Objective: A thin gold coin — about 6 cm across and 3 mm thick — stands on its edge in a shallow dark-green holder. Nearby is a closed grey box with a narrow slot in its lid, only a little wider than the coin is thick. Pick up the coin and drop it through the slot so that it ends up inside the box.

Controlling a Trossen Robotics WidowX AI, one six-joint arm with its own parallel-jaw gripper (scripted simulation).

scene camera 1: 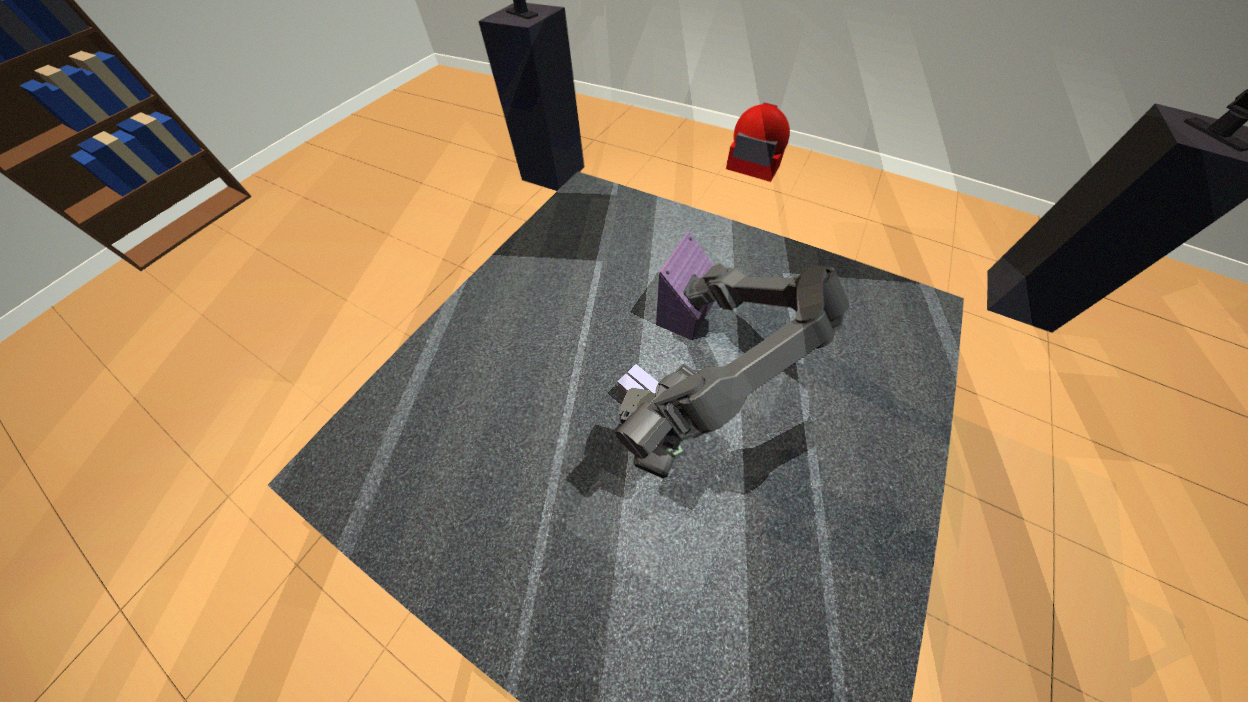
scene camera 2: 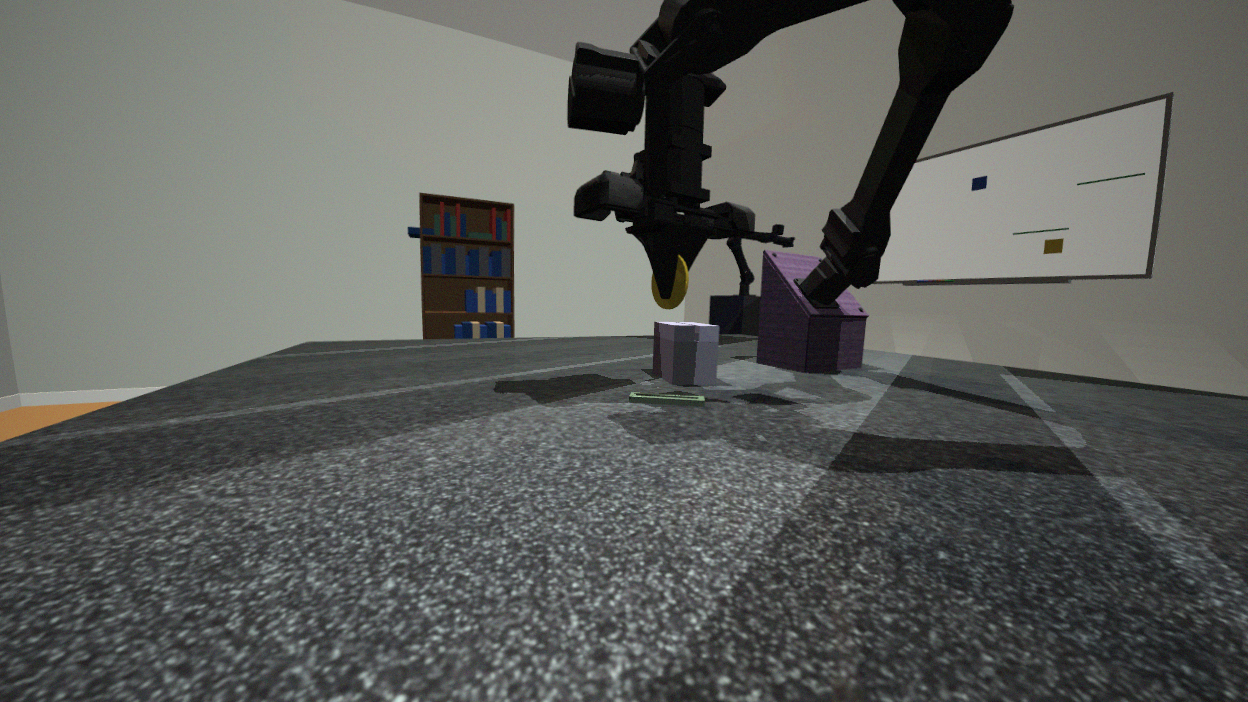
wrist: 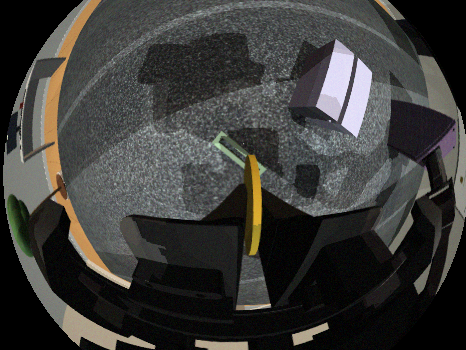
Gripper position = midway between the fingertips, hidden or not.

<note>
My gripper (scene camera 2: 668,299) holds a gold coin (scene camera 2: 680,287).
The gold coin shows as well in the wrist view (wrist: 252,182). My gripper also shows in scene camera 1 (scene camera 1: 666,438) and in the wrist view (wrist: 247,190). Scene camera 1 does not show the gold coin, which is hidden by my gripper.
</note>
